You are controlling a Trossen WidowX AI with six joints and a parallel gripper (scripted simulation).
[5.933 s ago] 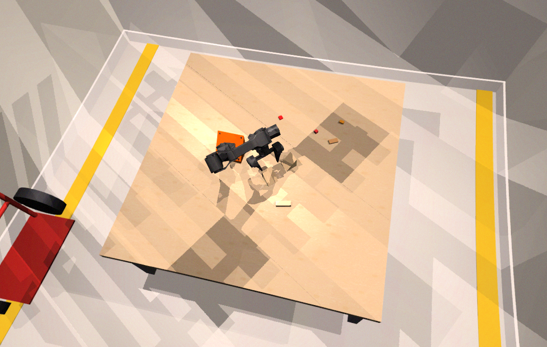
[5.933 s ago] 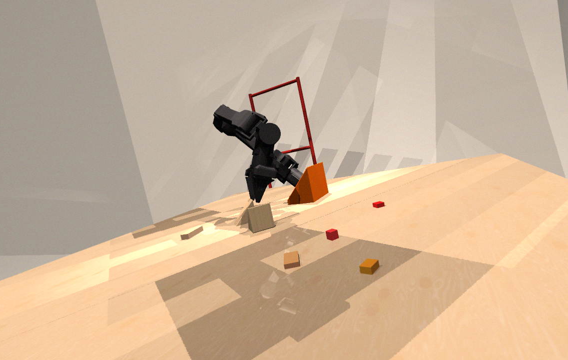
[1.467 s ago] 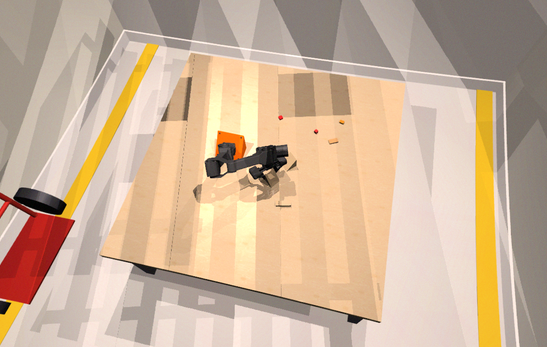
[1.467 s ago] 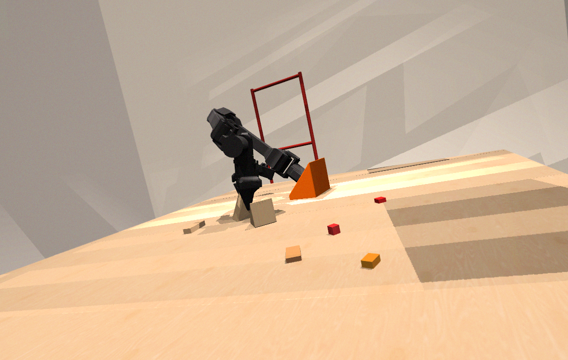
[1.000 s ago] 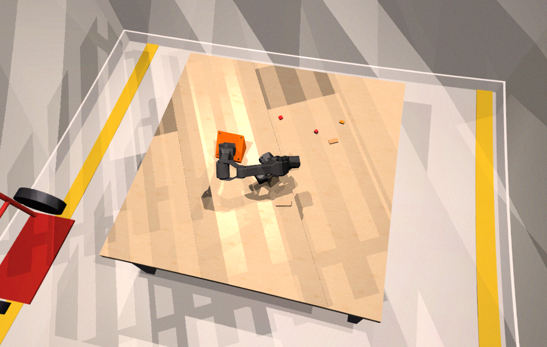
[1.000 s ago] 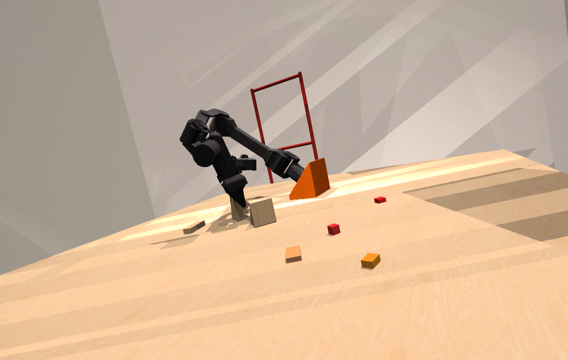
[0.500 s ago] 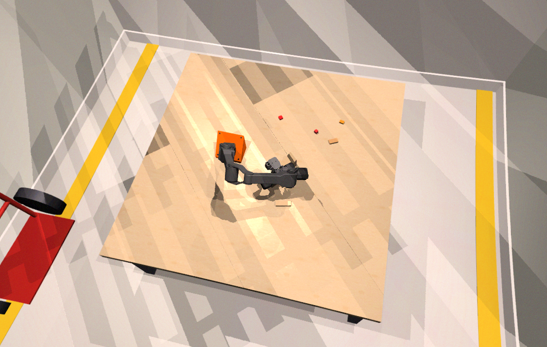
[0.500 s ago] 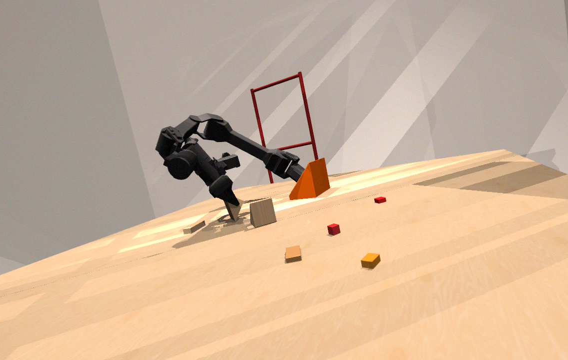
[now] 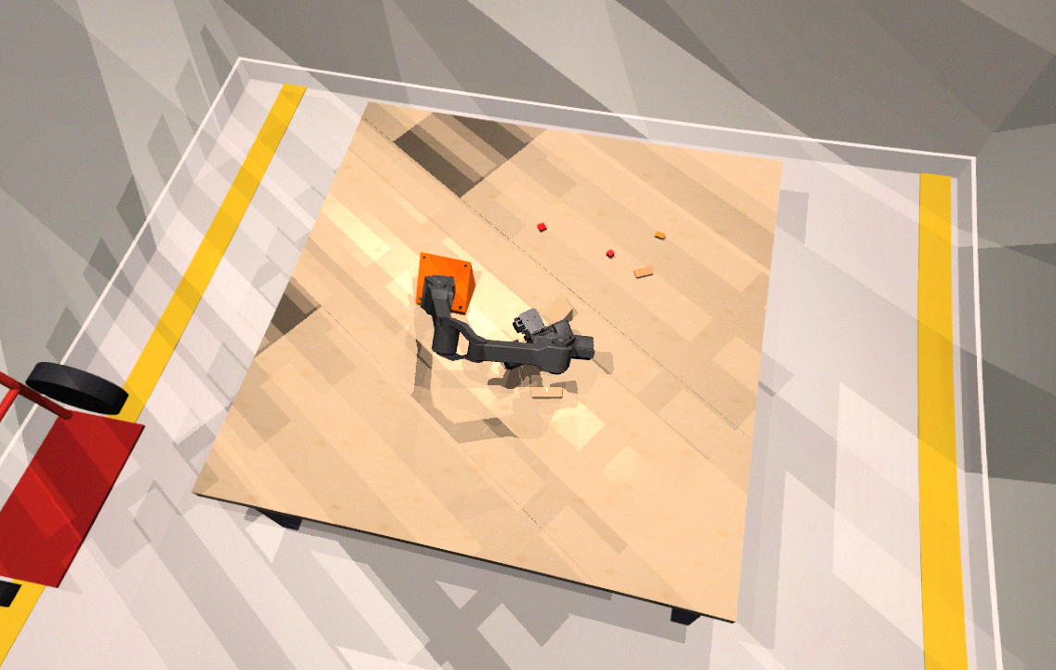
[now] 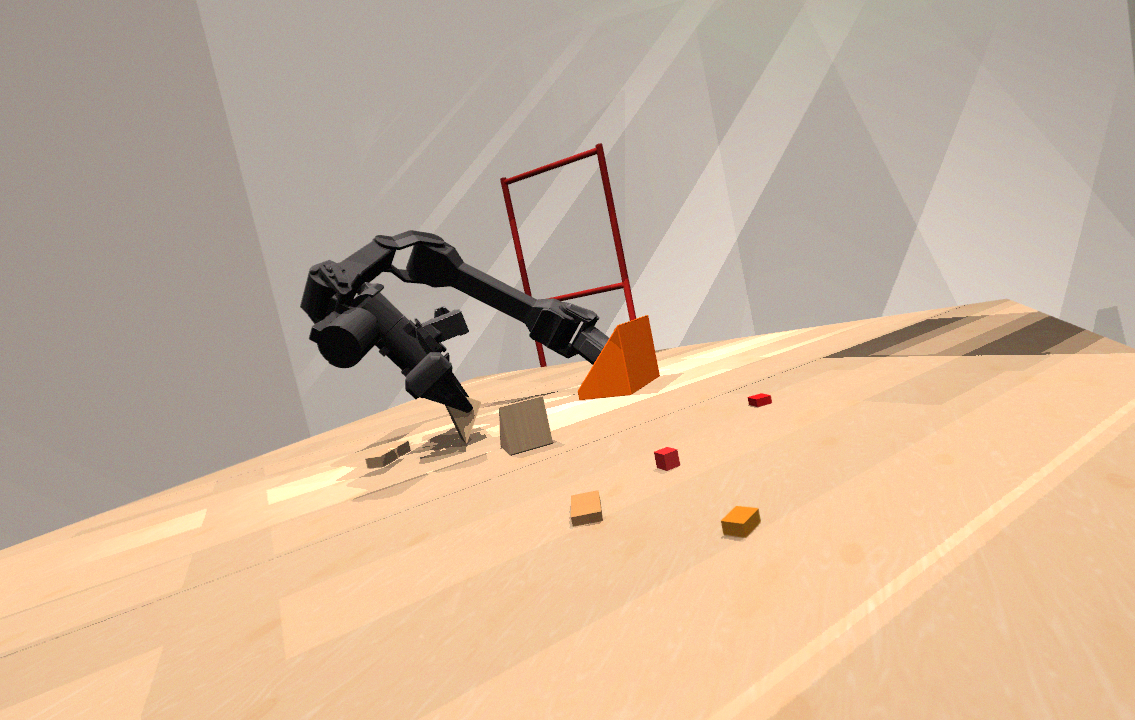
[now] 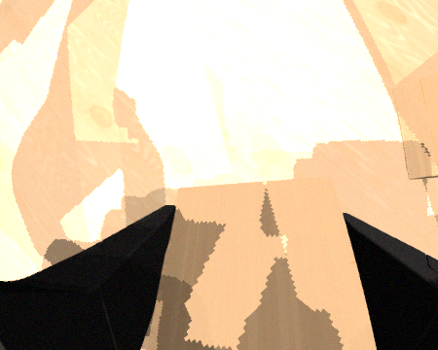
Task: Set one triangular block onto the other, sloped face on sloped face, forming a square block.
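Now: gripper tip 11 cm to the left of the thin flat wooden piece, 7 cm short of it and 4 cm above it. The rest, counted from my gripper tip: orange cube (42 cm to the left, 30 cm ahead, 5 cm below).
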